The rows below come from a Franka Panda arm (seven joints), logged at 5 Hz.
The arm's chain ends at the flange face. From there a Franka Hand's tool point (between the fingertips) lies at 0.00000 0.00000 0.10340 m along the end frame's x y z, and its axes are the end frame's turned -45 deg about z.
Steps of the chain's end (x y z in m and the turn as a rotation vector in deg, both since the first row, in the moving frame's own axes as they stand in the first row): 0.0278, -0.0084, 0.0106, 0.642, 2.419, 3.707; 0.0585, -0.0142, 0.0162, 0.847, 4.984, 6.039; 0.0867, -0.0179, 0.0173, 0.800, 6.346, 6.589; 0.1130, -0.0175, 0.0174, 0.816, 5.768, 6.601; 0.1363, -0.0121, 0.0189, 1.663, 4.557, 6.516; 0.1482, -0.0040, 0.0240, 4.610, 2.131, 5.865; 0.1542, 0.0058, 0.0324, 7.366, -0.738, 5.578
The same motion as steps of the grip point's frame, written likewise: 0.0294, 0.0161, 0.0105, -1.257, 2.164, 3.707; 0.0585, 0.0370, 0.0158, -2.925, 4.123, 6.039; 0.0826, 0.0562, 0.0167, -3.922, 5.053, 6.589; 0.1003, 0.0743, 0.0169, -3.502, 4.656, 6.601; 0.1126, 0.0920, 0.0185, -2.046, 4.398, 6.516; 0.1164, 0.0993, 0.0236, 1.753, 4.767, 5.865; 0.1139, 0.1033, 0.0315, 5.730, 4.687, 5.578
